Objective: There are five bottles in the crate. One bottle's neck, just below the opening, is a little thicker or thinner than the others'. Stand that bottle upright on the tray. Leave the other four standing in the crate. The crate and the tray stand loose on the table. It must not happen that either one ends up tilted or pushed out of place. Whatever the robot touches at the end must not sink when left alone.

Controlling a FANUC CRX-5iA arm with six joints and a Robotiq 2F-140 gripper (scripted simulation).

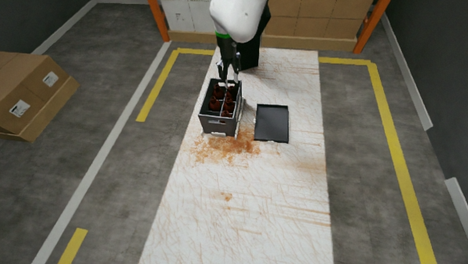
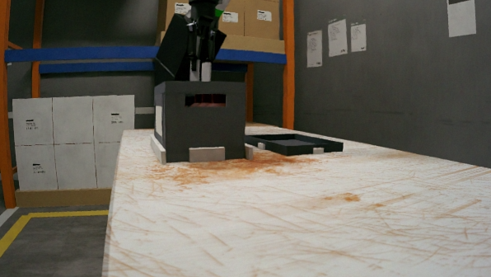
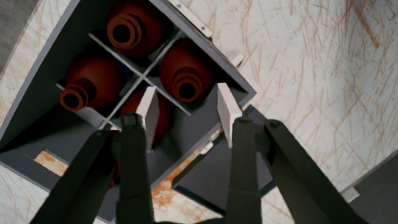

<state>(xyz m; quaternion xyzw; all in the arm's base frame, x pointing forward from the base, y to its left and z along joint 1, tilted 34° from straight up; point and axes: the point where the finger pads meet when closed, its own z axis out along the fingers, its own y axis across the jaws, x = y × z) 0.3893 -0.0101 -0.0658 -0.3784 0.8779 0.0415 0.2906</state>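
My gripper is now 90 mm short of the grey crate, 30 mm to the left of it and 130 mm above it. Round my hand: dark tray: 70 mm ahead, 260 mm to the left, 200 mm below.
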